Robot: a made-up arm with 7 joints. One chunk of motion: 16 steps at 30 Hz.
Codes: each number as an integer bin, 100 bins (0 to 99) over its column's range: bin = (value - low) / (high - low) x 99, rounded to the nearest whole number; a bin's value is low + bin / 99 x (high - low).
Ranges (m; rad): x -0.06..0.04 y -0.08..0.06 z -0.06..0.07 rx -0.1..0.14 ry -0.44..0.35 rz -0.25..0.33
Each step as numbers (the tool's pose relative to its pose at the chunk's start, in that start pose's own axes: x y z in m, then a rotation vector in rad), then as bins.
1 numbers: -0.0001 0.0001 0.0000 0.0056 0.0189 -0.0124
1 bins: 59 57 46 44 58 41
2 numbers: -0.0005 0.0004 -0.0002 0.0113 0.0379 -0.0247
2 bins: 59 57 46 46 60 38
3 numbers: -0.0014 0.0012 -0.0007 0.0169 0.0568 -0.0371
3 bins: 58 57 45 48 62 36
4 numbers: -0.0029 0.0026 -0.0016 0.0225 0.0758 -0.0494
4 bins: 57 58 44 51 65 34
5 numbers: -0.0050 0.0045 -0.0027 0.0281 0.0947 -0.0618
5 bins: 54 60 44 53 67 32
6 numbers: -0.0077 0.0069 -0.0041 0.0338 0.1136 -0.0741
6 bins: 52 61 43 55 69 30
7 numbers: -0.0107 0.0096 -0.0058 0.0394 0.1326 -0.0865
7 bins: 49 63 41 58 72 28
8 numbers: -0.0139 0.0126 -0.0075 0.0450 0.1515 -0.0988
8 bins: 46 65 40 60 74 26
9 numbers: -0.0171 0.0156 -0.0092 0.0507 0.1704 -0.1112
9 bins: 42 68 39 62 76 24
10 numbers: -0.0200 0.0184 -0.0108 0.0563 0.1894 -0.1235
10 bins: 40 70 37 64 79 22
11 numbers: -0.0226 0.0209 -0.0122 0.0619 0.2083 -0.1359
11 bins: 37 71 36 67 81 19
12 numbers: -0.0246 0.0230 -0.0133 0.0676 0.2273 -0.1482
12 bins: 35 73 36 69 84 17
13 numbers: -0.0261 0.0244 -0.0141 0.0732 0.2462 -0.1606
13 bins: 34 74 35 71 86 15
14 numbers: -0.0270 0.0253 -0.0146 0.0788 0.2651 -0.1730
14 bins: 33 74 35 74 88 13
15 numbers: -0.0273 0.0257 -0.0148 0.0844 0.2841 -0.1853
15 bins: 32 75 34 76 91 11
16 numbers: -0.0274 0.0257 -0.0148 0.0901 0.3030 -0.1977
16 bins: 32 75 34 78 93 9
